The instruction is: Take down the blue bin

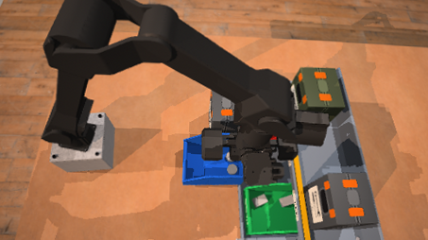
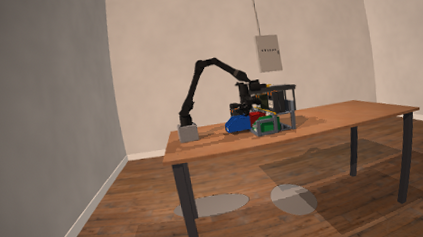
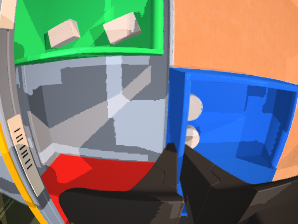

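Now: the blue open bin 6 cm behind my hand, 1 cm to the right of it and 5 cm below it. The rest, counted from my hand: red bin (5 cm ahead, 13 cm to the left, 7 cm below); green bin (10 cm ahead, 9 cm to the right, 7 cm below); yellow rail (11 cm ahead, 2 cm to the left).
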